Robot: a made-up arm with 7 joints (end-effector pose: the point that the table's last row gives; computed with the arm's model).
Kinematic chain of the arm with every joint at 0, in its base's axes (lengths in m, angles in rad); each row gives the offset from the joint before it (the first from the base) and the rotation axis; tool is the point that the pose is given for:
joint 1: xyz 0 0 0.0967 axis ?
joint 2: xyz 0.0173 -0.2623 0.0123 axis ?
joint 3: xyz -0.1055 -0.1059 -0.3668 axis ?
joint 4: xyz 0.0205 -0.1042 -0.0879 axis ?
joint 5: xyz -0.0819 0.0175 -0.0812 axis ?
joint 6: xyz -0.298 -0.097 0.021 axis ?
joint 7: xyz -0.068 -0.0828 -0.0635 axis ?
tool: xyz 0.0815 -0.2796 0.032
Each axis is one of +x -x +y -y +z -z.
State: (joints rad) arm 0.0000 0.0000 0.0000 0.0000 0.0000 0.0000 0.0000
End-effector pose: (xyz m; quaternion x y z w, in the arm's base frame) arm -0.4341 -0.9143 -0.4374 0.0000 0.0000 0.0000 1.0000
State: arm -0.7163 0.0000 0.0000 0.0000 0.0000 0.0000 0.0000
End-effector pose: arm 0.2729 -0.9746 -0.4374 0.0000 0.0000 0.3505 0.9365
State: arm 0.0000 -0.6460 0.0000 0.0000 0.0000 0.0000 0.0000
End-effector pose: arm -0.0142 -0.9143 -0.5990 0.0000 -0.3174 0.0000 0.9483
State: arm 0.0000 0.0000 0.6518 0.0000 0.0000 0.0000 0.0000
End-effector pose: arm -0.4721 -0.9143 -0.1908 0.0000 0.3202 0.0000 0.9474
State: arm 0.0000 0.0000 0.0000 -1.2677 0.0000 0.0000 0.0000
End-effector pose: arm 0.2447 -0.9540 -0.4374 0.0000 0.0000 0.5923 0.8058
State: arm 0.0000 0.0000 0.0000 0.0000 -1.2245 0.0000 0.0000
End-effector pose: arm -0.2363 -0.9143 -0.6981 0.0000 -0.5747 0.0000 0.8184
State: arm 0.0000 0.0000 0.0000 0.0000 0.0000 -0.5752 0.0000
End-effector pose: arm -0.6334 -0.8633 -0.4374 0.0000 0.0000 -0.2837 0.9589
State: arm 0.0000 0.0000 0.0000 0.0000 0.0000 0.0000 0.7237
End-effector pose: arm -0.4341 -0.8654 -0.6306 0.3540 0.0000 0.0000 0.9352
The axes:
joint 1: -z
joint 2: +y
joint 3: +y
joint 4: -z
joint 5: +y
joint 6: +z
joint 7: +x

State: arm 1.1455 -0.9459 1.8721 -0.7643 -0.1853 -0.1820 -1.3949
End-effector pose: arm -0.7482 -0.5192 -0.0574 -0.3100 0.3403 -0.0845 0.8837
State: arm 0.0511 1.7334 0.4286 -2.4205 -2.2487 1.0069 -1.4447
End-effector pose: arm -0.8648 -0.4297 0.3834 0.1067 -0.0767 -0.5081 0.8512
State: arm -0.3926 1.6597 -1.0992 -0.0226 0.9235 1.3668 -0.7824
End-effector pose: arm -0.0563 -0.6622 0.1919 0.1149 0.3336 0.7596 0.5463
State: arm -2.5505 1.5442 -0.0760 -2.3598 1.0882 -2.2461 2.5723
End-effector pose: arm 0.6746 0.2809 -0.2089 -0.1333 0.8351 0.4011 0.3522
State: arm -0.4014 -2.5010 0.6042 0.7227 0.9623 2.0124 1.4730
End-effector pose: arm 0.6411 0.0717 0.1069 0.1854 0.1091 0.9307 0.2959
